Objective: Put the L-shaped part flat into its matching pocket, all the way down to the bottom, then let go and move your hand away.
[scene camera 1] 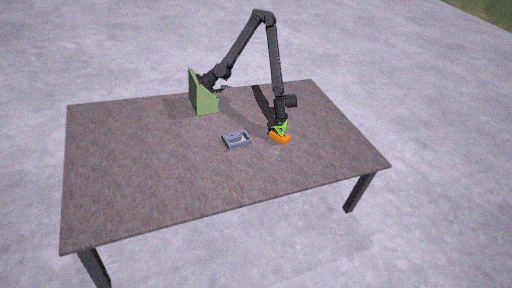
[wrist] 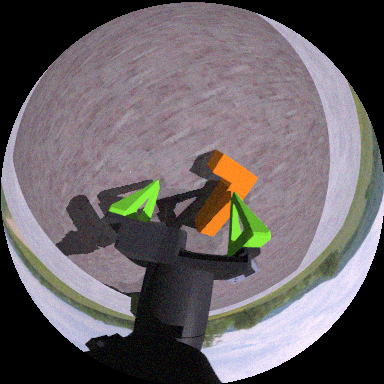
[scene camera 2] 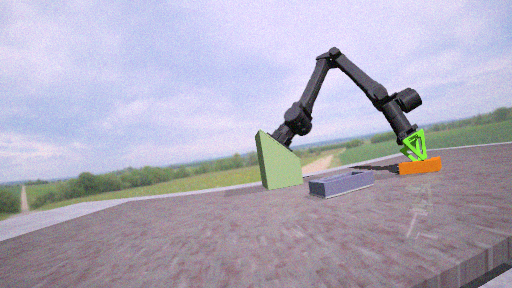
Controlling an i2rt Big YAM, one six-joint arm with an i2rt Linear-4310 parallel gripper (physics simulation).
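Places are measured from the arm's base along level axes (x ahead, y left, z up), in millimetres.
Where they show: gripper, fingertip midpoint: [scene camera 1: 282,132] [wrist: 194,188]; arm's base, link origin: [scene camera 1: 204,84] [scene camera 2: 276,145].
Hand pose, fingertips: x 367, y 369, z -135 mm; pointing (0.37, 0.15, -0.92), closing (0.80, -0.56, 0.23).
Observation:
Each offset is from my fingertips to the top centre of the thing. Level surfaces: height alone.
The orange L-shaped part @[28 mm right, 18 mm ahead, 9 mm up] [scene camera 1: 279,138] [scene camera 2: 420,166] [wrist: 237,173] lies flat on the table, outside the pocket. The blue-grey block with the pocket @[277 mm right, 6 mm back, 16 mm up] [scene camera 1: 241,145] [scene camera 2: 345,186] stands apart from it, to its left in both scene views; a bit of the block [wrist: 248,272] shows behind the gripper in the wrist view. My gripper [scene camera 1: 280,132] [scene camera 2: 419,159] [wrist: 194,188] is open and empty, low at the part. In the wrist view the right green fingertip overlaps the part's long leg near the corner, and the left one is off to the part's left. Whether a fingertip touches the part is unclear.
The green wedge-shaped arm base [scene camera 1: 205,103] [scene camera 2: 281,169] stands on the table @[21 mm down] [scene camera 1: 150,175] [scene camera 2: 210,235], behind and left of the pocket block in scene camera 1. The arm arches from it to the part. The table's right edge lies beyond the part.

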